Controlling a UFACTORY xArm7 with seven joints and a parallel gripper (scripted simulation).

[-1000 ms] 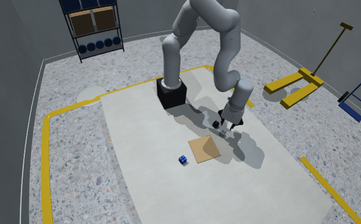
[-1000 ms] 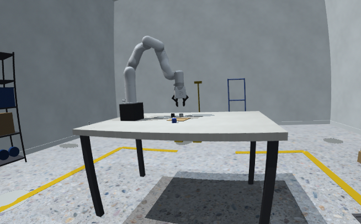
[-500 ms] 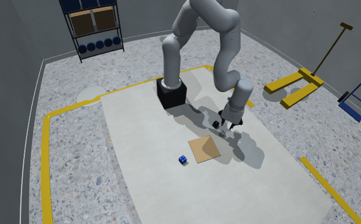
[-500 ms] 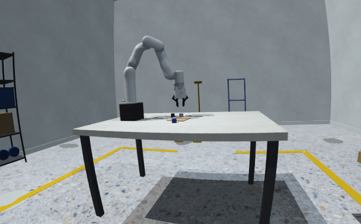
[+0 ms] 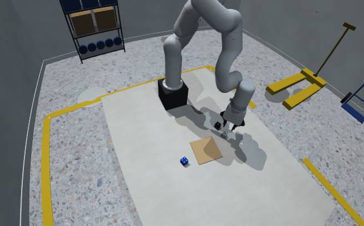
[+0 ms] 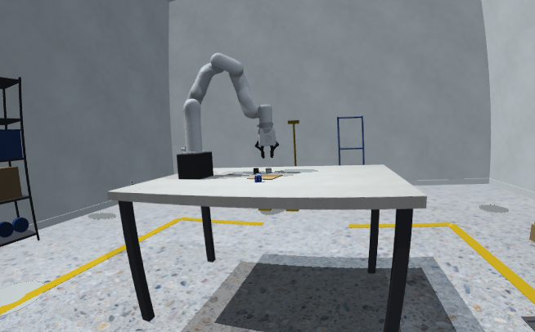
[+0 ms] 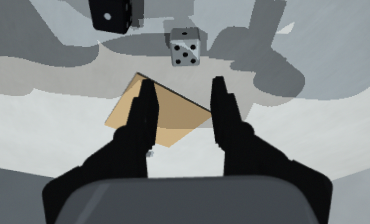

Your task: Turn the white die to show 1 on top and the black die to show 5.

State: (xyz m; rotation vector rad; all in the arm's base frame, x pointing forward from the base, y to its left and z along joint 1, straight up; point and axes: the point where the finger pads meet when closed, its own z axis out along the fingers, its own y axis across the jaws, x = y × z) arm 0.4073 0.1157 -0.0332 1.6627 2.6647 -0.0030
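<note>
My hand is 9 cm above the white die. The rest, counted from my hand: black die: 7 cm behind, 1 cm to the left, 9 cm below; then blue die: 1 cm ahead, 29 cm to the right, 9 cm below; then tan mat: 1 cm ahead, 15 cm to the right, 11 cm below.
</note>
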